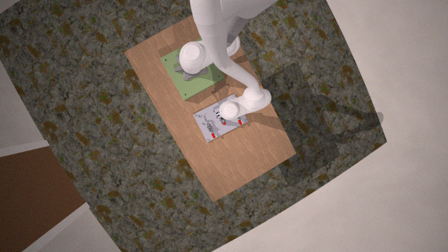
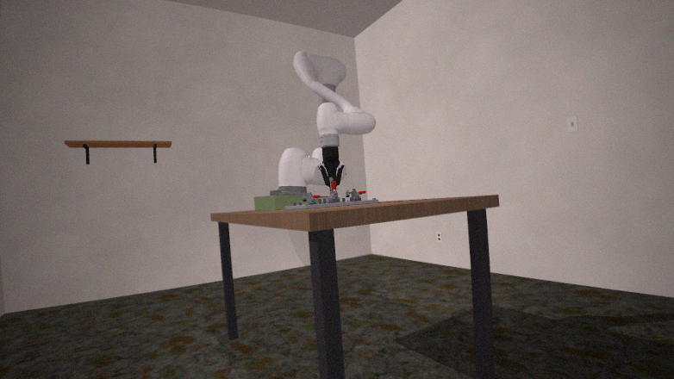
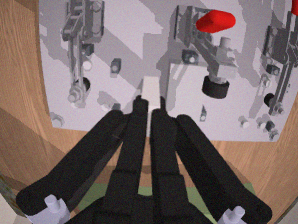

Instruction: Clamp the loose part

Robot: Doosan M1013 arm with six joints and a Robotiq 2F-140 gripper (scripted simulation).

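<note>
My gripper is now 40 mm to the left of the loose part and 20 mm above it. From my hand the other things lie so: grey fixture plate 50 mm below, 50 mm ahead, 30 mm to the right.
</note>
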